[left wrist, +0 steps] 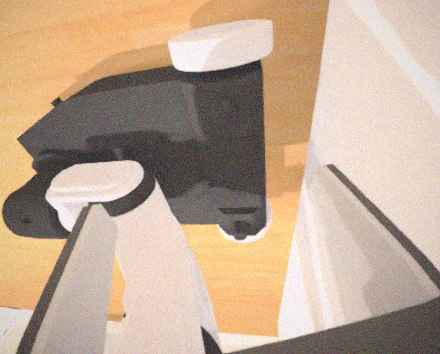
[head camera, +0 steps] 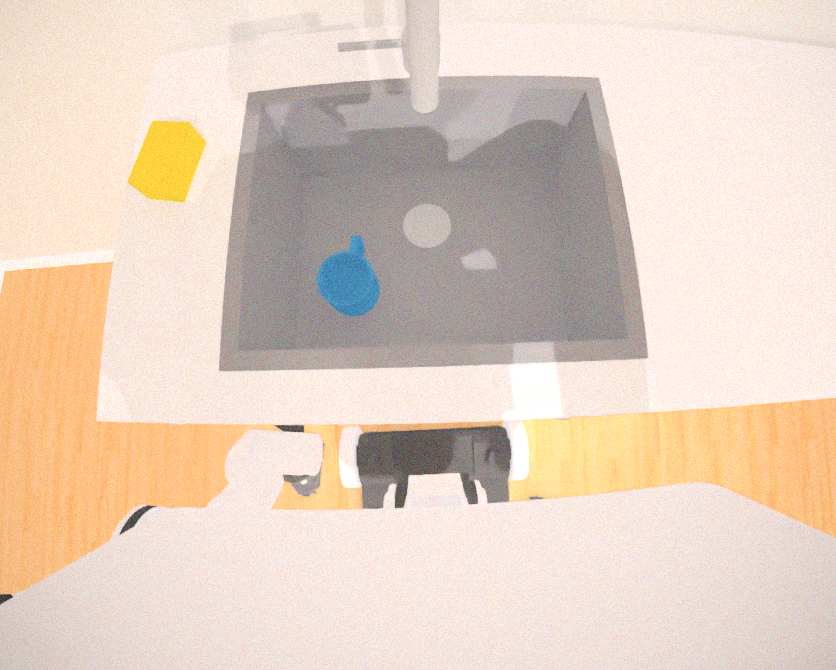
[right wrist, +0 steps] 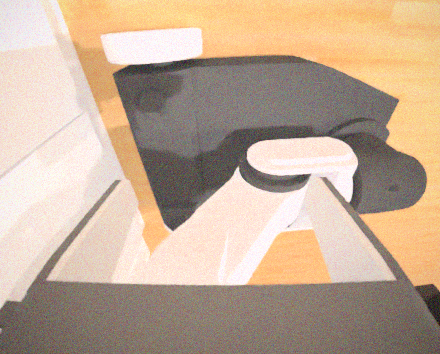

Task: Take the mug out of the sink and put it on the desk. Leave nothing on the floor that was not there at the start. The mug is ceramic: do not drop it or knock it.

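Where they show: left gripper, fingertip midpoint: (left wrist: 214, 197); right gripper, fingertip midpoint: (right wrist: 220, 190); robot's base, origin of the base link: (head camera: 433, 449).
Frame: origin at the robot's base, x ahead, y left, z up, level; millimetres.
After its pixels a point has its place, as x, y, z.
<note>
The blue mug (head camera: 348, 280) {393, 134, 718} stands in the lower left part of the grey sink (head camera: 432, 353), its handle toward the top of the picture. White worktop (head camera: 725, 230) {378, -419, 910} surrounds the sink; I cannot tell whether this is the desk. My left gripper (left wrist: 214, 197) {38, 264, 508} is open and empty, low beside the white cabinet front. In the head camera, part of my left arm shows below the worktop's front edge, at the left of the base. My right gripper (right wrist: 220, 190) {-108, -214, 508} is open and empty, also beside the cabinet front. Neither gripper is near the mug.
A yellow block (head camera: 167, 161) {501, 334, 955} lies on the worktop left of the sink. A grey faucet (head camera: 422, 62) {435, -8, 1121} reaches over the sink's back edge. The round drain (head camera: 427, 225) is right of the mug. My dark wheeled base (head camera: 432, 450) {22, 2, 191} (left wrist: 220, 125) {-1, 166, 249} (right wrist: 210, 100) {-109, -161, 169} is close to the cabinet.
</note>
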